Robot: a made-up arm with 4 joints.
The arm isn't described. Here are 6 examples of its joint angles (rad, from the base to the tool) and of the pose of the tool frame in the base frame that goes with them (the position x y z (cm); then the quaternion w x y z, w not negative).
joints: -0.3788 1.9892 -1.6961 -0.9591
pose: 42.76 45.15 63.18 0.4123 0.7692 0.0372 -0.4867
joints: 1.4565 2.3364 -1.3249 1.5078
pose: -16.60 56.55 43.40 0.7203 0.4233 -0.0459 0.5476
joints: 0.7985 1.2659 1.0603 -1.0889
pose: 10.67 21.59 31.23 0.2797 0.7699 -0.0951 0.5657
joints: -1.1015 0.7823 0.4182 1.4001
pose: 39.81 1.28 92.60 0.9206 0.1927 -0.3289 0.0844
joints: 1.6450 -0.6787 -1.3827 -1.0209
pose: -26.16 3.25 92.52 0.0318 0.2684 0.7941 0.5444
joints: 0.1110 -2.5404 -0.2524 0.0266
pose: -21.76 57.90 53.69 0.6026 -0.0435 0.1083 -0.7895
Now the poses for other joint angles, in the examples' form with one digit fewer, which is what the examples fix.
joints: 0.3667 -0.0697 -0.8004 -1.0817
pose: -5.2 -2.6 50.0 0.484 -0.070 0.327 0.808
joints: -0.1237 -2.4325 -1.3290 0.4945
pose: -18.1 53.8 51.0 0.533 -0.062 0.506 -0.675
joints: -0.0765 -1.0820 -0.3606 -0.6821
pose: -21.3 11.2 49.4 0.978 -0.076 0.070 0.181
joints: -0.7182 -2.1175 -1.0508 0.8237
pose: -7.0 46.2 40.8 0.597 0.081 0.177 -0.778
